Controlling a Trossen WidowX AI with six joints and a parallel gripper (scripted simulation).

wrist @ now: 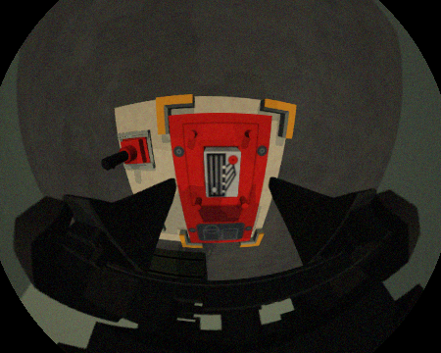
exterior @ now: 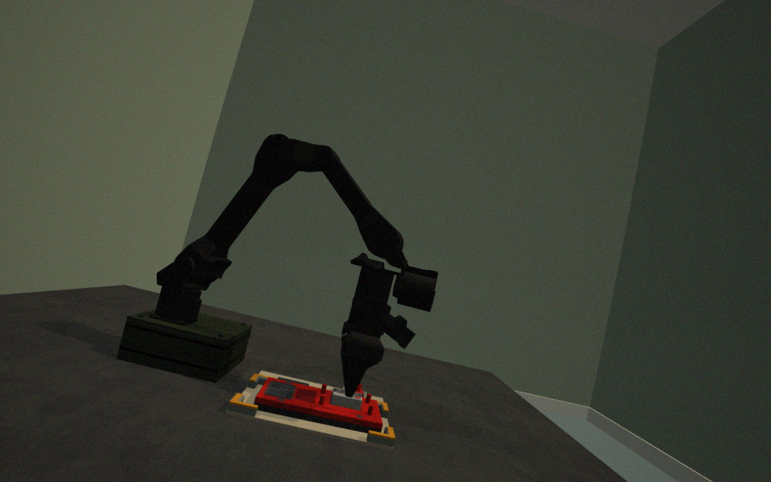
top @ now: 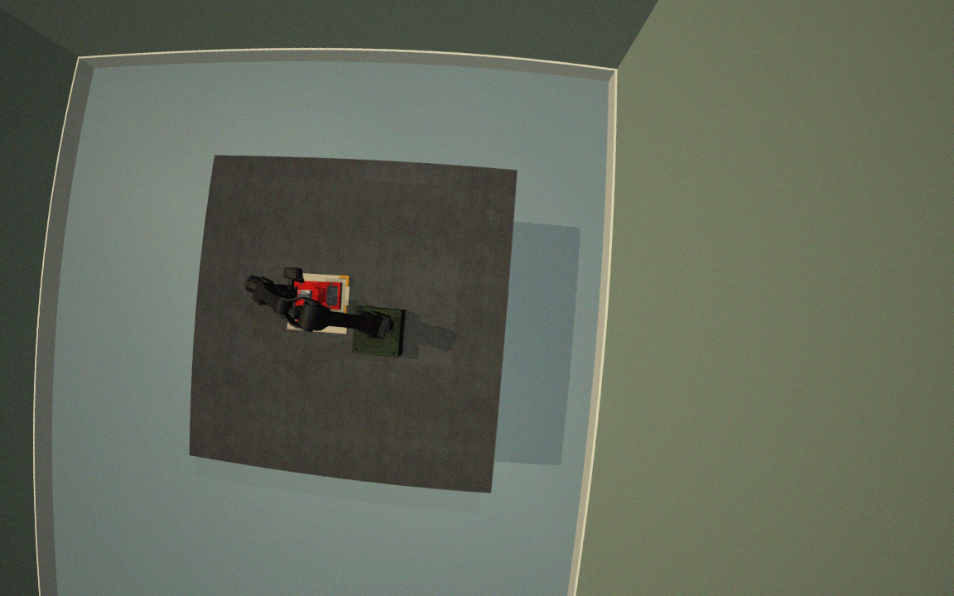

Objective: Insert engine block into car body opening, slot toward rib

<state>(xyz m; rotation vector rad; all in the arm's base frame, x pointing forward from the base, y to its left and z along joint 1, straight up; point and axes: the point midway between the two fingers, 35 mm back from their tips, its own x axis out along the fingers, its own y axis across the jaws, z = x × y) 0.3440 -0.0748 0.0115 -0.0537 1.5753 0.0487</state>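
Now: gripper tip 3 cm above the grey engine block and 1 cm to the right of it. Round my gripper tip: beige base plate (4 cm below, 4 cm behind, 2 cm to the left); black post (11 cm to the left, 2 cm below, 1 cm ahead).
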